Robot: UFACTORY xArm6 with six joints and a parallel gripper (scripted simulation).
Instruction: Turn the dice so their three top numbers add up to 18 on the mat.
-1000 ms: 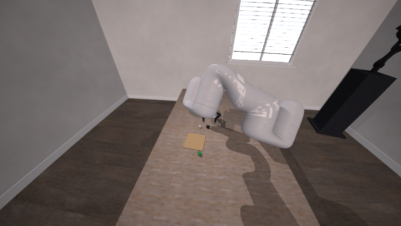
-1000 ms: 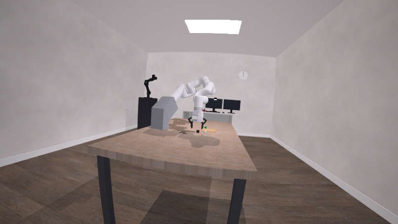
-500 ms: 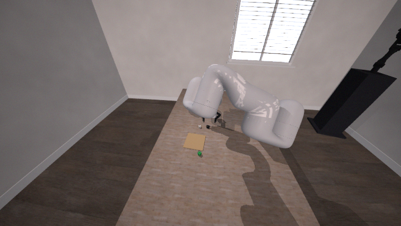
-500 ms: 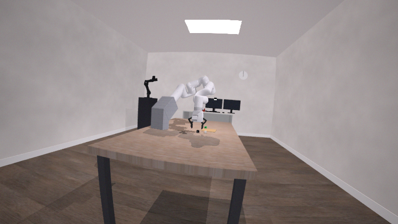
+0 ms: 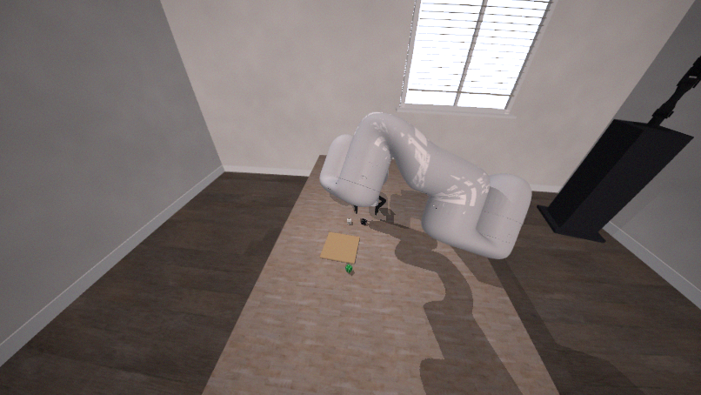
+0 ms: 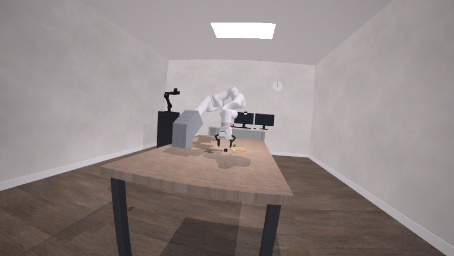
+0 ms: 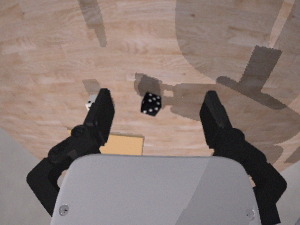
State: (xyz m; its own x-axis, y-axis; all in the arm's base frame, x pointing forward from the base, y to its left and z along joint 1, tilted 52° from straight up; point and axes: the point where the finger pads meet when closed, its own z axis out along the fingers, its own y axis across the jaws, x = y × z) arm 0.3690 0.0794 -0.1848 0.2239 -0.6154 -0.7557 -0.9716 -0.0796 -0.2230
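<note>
The black die is 40 mm to the left of my hand and 40 mm below it. From my hand the other things lie so: mat (200 mm to the left, 60 mm ahead, 50 mm below); then white die (70 mm ahead, 50 mm to the left, 40 mm below); then green die (300 mm to the left, 40 mm below, 10 mm behind).
</note>
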